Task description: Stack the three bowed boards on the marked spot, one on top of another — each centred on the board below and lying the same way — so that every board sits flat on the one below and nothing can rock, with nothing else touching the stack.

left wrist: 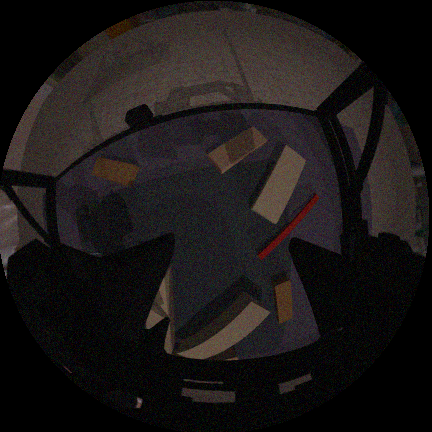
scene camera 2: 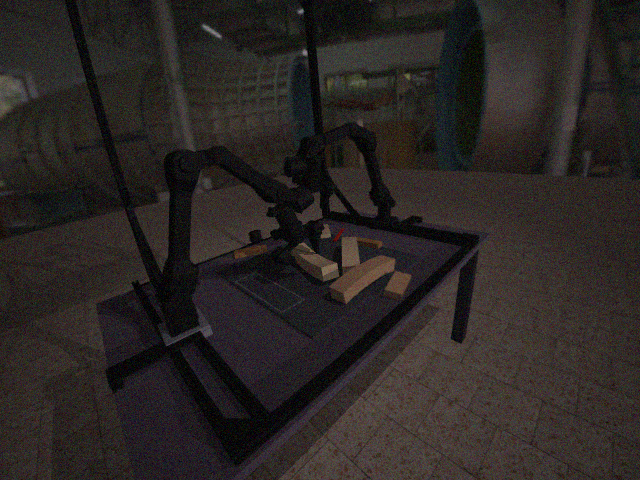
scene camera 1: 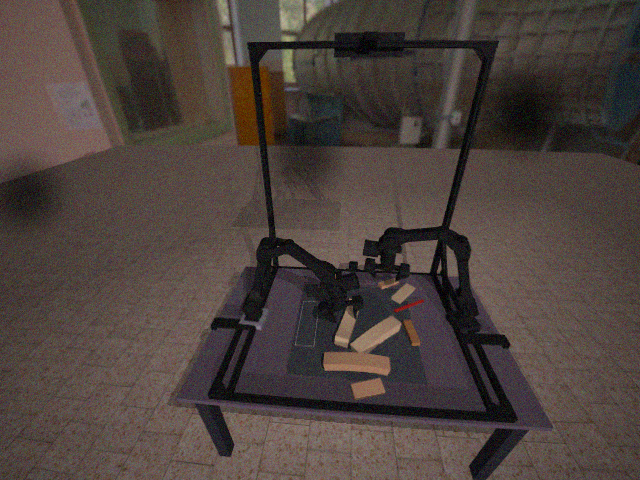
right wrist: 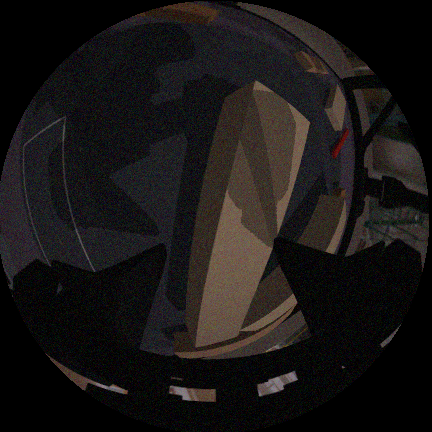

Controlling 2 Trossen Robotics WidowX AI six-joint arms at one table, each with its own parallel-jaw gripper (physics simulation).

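Places are measured from the left arm's base along level axes (x ahead, y left, z up), in centimetres.
Where they show: left gripper, fingertip midpoint: [left wrist: 234, 242] [scene camera 2: 311, 210] [scene camera 1: 385, 279]; right gripper, fingertip midpoint: [left wrist: 152, 312] [scene camera 2: 308, 261] [scene camera 1: 345, 320] [right wrist: 220, 247]; left arm's base, link origin: [left wrist: 360, 245] [scene camera 2: 384, 218] [scene camera 1: 464, 318] [right wrist: 365, 185]; right arm's base, link origin: [scene camera 2: 182, 324] [scene camera 1: 253, 315].
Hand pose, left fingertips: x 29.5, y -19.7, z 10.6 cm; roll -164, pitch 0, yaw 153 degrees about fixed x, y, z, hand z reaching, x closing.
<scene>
Things, the pixels of their centre, and the offset from my left fingertips.
- second pale bowed board, body centre: [right wrist: 299, 262] [left wrist: 217, 332] [scene camera 2: 350, 254] [scene camera 1: 377, 336] dz -11.2, dx +10.2, dy +20.9 cm
- pinkish bowed board, body centre: [right wrist: 241, 327] [scene camera 2: 365, 276] [scene camera 1: 357, 363] dz -11.6, dx +21.6, dy +31.0 cm
- red stick, body centre: [left wrist: 292, 223] [right wrist: 341, 139] [scene camera 1: 409, 305] dz -13.3, dx -11.6, dy +5.4 cm
- pale block, body centre: [left wrist: 280, 181] [right wrist: 336, 104] [scene camera 2: 323, 231] [scene camera 1: 403, 293] dz -12.7, dx -12.1, dy -2.5 cm
- tan block, body centre: [left wrist: 237, 147] [right wrist: 312, 63] [scene camera 1: 388, 283] dz -12.9, dx -7.6, dy -11.0 cm
- orange block, body centre: [left wrist: 282, 301] [scene camera 2: 366, 242] [scene camera 1: 411, 332] dz -12.6, dx -4.9, dy +20.5 cm
A pale bowed board [scene camera 1: 345, 326] [scene camera 2: 316, 264] [right wrist: 225, 280] lies on the dark mat. A second pale bowed board [scene camera 1: 376, 334] [scene camera 2: 349, 251] [left wrist: 225, 335] lies slantwise beside it. A pinkish bowed board [scene camera 1: 356, 363] [scene camera 2: 361, 279] lies in front of both. The marked spot [scene camera 1: 305, 345] [scene camera 2: 293, 305] [right wrist: 44, 132], a thin white outline, has no board on it. My right gripper [scene camera 1: 341, 308] [right wrist: 220, 247] is open and empty above the first board's far part, its shadow on the board. My left gripper [scene camera 1: 386, 270] [left wrist: 234, 242] is open and empty, high over the back.
A red stick [scene camera 1: 408, 305] [left wrist: 288, 227], a pale block [scene camera 1: 403, 293] [left wrist: 279, 185] and a tan block [scene camera 1: 388, 283] [left wrist: 237, 150] lie at the back right. An orange block [scene camera 1: 411, 332] lies right, another [scene camera 2: 250, 252] [left wrist: 115, 171] at the back, a tan one [scene camera 1: 368, 388] in front.
</scene>
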